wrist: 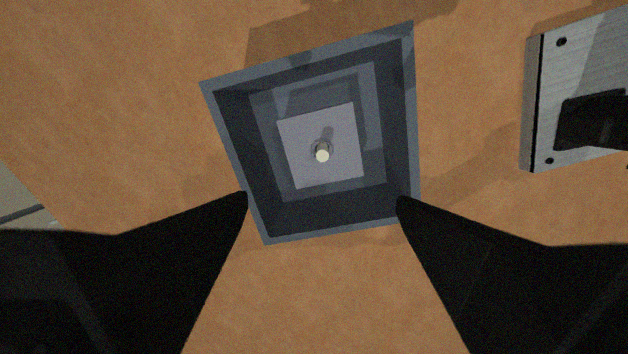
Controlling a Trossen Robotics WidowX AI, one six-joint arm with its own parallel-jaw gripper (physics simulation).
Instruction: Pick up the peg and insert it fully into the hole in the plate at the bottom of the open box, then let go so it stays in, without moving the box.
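Frame: origin at the arm's base, x ahead, y down, z left, level; metres.
Seen in the pictures: gripper, fingertip midpoint: (322,200); arm's base at its link origin: (585,121).
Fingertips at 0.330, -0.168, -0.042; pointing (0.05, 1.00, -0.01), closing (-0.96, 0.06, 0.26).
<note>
Offsets run from my fingertips to a thing's top centre, as dx, dy, dz. Level surfaces: height alone.
The pale cream peg {+0.000, +0.102, +0.001} (322,154) stands upright in the hole of the light grey square plate {+0.001, +0.129, +0.000} (347,165), its top end sticking out above the plate. How deep it sits is hard to tell from above. The plate lies at the bottom of the open blue-grey box {+0.001, +0.092, +0.000} (416,120), in the upper middle of the wrist view. My gripper (322,200) is wide open and empty; its two black fingers are apart, above the box's near side, with their tips overlapping its left and right walls in the view.
A brushed-metal plate (575,65) with dark screw holes and a black part (590,125) on it is at the right. The brown table top {dy +0.190} (125,125) surrounds the box. A pale surface with a dark line shows at the left edge.
</note>
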